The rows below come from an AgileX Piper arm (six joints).
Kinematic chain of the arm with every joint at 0, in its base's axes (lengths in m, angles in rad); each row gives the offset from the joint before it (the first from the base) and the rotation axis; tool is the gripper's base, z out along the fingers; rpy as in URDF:
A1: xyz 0 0 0.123 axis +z
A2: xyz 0 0 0 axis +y
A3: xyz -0.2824 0 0.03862 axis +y
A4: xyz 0.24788 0 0.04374 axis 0.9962 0 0.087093
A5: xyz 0 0 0 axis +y
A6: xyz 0.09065 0 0.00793 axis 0.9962 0 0.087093
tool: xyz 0 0 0 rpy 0 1.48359 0
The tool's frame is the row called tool.
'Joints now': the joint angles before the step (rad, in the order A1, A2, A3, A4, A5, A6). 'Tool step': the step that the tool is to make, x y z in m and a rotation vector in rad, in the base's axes. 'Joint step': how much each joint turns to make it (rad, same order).
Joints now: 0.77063 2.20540 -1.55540 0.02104 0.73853 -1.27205
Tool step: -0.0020 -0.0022 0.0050 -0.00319 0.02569 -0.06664
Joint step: 0.00000 -0.01308 0.00023 -0.00363 0.03258 0.07149
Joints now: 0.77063 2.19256 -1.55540 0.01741 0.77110 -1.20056
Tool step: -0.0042 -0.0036 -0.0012 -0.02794 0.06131 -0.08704
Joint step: 0.00011 -0.00001 -0.00009 0.00333 0.06239 0.08853
